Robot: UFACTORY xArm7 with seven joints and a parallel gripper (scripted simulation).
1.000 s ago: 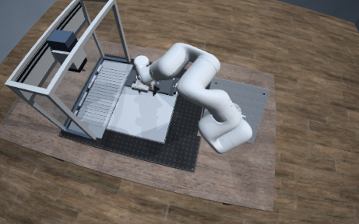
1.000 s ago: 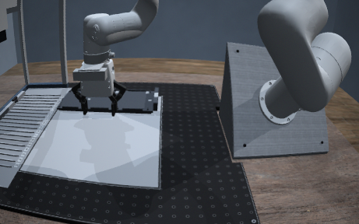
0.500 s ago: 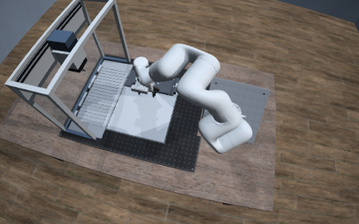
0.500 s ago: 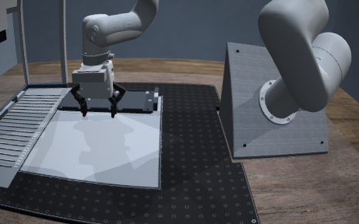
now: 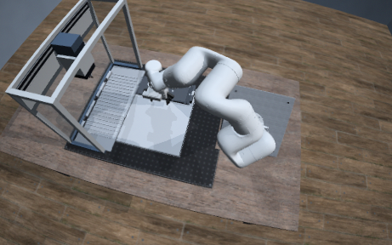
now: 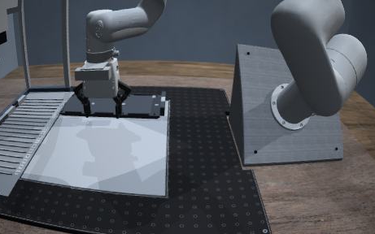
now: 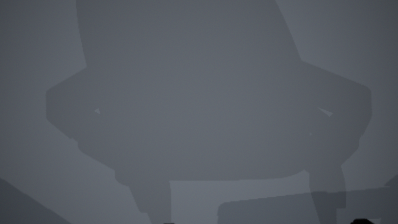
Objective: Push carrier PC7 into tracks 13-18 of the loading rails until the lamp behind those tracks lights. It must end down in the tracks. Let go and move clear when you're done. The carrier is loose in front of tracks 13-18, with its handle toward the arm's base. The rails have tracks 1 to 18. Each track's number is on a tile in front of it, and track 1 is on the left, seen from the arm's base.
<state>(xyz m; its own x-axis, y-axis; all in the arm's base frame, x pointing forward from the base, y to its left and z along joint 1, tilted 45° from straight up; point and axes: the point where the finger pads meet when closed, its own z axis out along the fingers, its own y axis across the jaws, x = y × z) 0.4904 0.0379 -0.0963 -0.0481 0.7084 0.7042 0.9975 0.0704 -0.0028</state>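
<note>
My gripper is now 10 mm past the pale grey sheet, 60 mm to the right of it and 30 mm above it. The rest, counted from my hand: carrier PC7 (90 mm to the right, 10 mm below).
</note>
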